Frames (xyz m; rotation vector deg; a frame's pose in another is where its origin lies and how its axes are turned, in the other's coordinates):
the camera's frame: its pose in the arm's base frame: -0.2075 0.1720 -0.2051 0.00 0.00 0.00
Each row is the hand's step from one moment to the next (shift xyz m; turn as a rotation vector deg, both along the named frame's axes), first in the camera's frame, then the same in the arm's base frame.
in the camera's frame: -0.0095 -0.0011 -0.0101 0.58 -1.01 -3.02
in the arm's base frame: -0.0095 -0.0011 -0.0101 0.58 -1.01 -3.02
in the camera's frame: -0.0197 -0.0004 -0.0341 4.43 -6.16 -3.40
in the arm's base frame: -0.0197 -0.0004 -0.0341 4.43 -6.16 -3.40
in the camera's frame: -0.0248 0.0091 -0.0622 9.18 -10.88 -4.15
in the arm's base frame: -0.0248 0.0091 -0.0622 9.18 -10.88 -4.15
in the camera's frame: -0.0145 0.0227 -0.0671 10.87 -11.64 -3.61
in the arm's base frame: -0.0145 0.0227 -0.0671 10.87 -11.64 -3.61
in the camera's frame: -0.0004 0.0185 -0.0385 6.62 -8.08 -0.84
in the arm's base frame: -0.0004 0.0185 -0.0385 6.62 -8.08 -0.84
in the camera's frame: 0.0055 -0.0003 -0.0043 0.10 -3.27 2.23
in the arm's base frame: 0.0055 -0.0003 -0.0043 0.10 -3.27 2.23
